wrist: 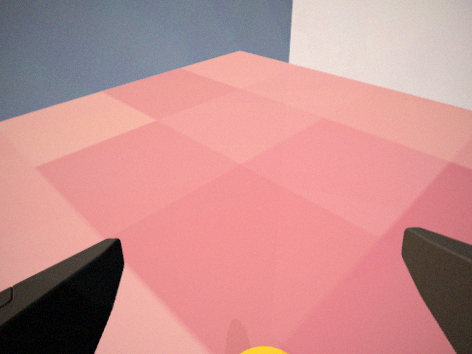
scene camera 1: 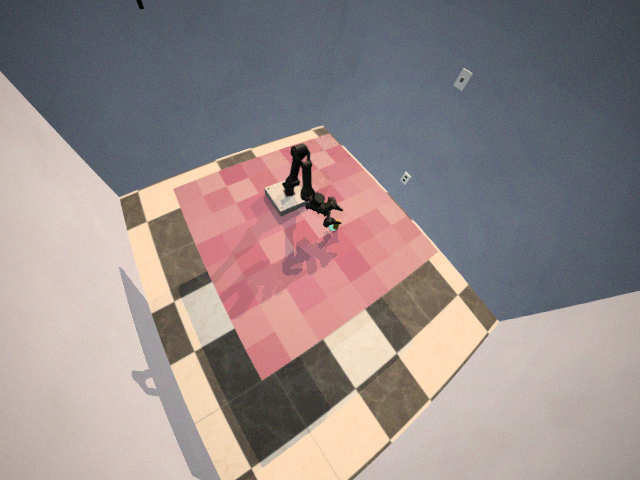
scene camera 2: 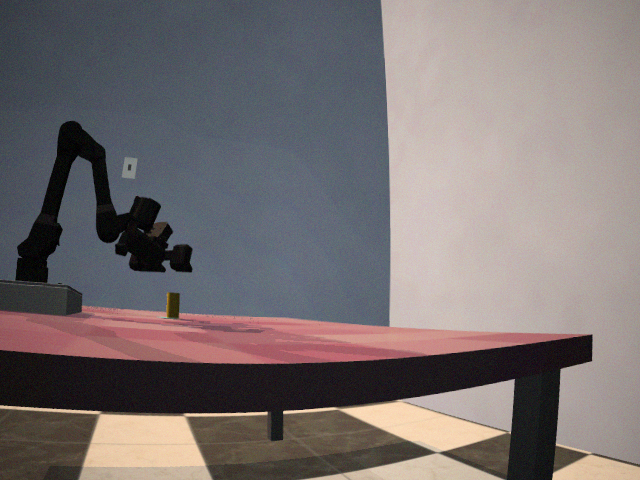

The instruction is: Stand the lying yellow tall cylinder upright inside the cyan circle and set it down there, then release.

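Where they show: gripper, fingertip midpoint: (wrist: 262,246) (scene camera 1: 342,216) (scene camera 2: 178,270); arm's base, origin of the base link: (scene camera 1: 289,192) (scene camera 2: 30,286).
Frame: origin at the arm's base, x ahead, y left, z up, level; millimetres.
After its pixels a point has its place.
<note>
The yellow tall cylinder (scene camera 1: 337,224) {x 337, y 179, z 9 mm} (scene camera 2: 172,305) {x 325, y 168, z -17 mm} stands upright on the table. Its top edge (wrist: 264,350) {x 334, y 196, z 16 mm} shows at the bottom of the wrist view. The cyan circle (scene camera 1: 332,227) (scene camera 2: 164,317) lies flat at the cylinder's foot; much of it is hidden by the cylinder and the gripper, so I cannot tell how well the cylinder is centred in it. My gripper (scene camera 1: 340,216) {x 333, y 198, z 75 mm} (scene camera 2: 177,269) {x 333, y 198, z 75 mm} (wrist: 262,246) {x 333, y 198, z 75 mm} is wide open and empty. It hangs above the cylinder's top, apart from it, with a gap showing in scene camera 2.
The arm's pale base block (scene camera 1: 281,205) {x 87, y -86, z 7 mm} (scene camera 2: 41,298) {x 77, y -115, z -21 mm} stands on the pink patchwork table (scene camera 1: 310,294) {x 650, y -138, z -50 mm} (scene camera 2: 361,379) {x 537, y -578, z -67 mm}, to the left of the cylinder in scene camera 2. A blue wall rises behind the table. The arm's shadow falls across the table top.
</note>
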